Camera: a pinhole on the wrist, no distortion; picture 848 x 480 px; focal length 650.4 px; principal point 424.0 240.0 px. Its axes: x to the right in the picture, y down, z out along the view. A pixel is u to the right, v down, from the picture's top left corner.
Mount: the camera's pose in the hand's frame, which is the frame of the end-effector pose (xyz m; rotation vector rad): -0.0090 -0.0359 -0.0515 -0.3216 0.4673 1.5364
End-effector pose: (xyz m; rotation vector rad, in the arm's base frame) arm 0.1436 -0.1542 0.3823 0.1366 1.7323 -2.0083
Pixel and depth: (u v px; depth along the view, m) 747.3 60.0 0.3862
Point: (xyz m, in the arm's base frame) 0.2064 -0.3918 0.0837
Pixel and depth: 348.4 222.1 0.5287
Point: 0.2662 -0.6008 0.2977
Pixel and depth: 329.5 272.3 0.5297
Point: 0.2992 -0.5995 0.3263
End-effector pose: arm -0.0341 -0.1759 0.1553 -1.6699 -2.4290 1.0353
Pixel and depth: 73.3 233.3 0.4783
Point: -0.2593 -0.3926 -0.2250
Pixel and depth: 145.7 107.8 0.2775
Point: -0.1615 -0.2377 -0.0555
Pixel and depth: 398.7 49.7 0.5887
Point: -0.1095 -0.1806 -0.3924
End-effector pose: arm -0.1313 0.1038 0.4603 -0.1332 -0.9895 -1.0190
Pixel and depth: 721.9 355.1 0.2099
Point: -0.0771 0.2525 0.5393
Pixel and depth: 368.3 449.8 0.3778
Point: -0.2459 0.3905 0.6054
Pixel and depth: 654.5 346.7 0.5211
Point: -0.0532 0.5148 0.7333
